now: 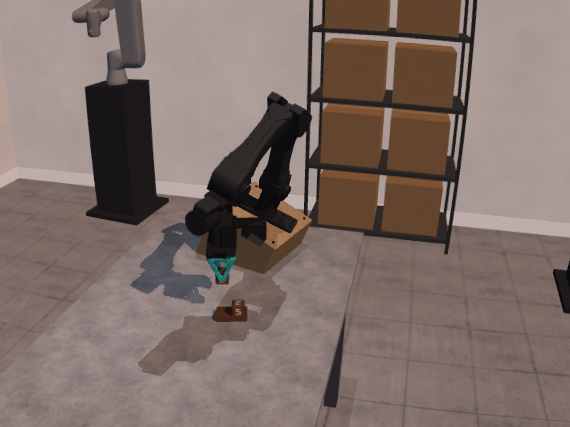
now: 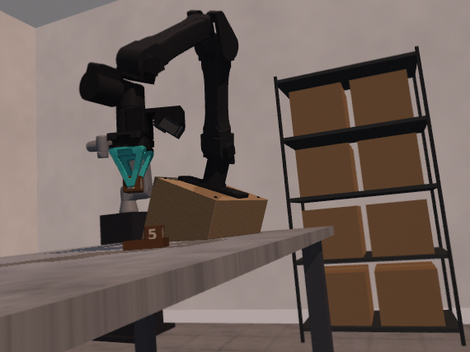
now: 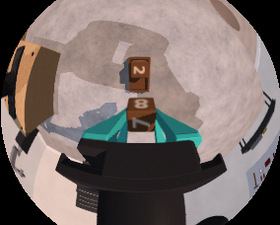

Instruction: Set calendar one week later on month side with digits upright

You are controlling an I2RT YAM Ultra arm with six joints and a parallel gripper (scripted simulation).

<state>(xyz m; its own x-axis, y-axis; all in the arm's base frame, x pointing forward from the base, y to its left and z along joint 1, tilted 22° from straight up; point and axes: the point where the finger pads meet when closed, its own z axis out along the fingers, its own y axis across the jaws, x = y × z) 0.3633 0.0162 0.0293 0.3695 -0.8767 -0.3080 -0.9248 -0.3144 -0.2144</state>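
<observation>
Right now my hand is 1 cm past the brown calendar tray, 2 cm to the right of it and 12 cm above it. Also, from my hand: brown cube: right at my hand.
</observation>
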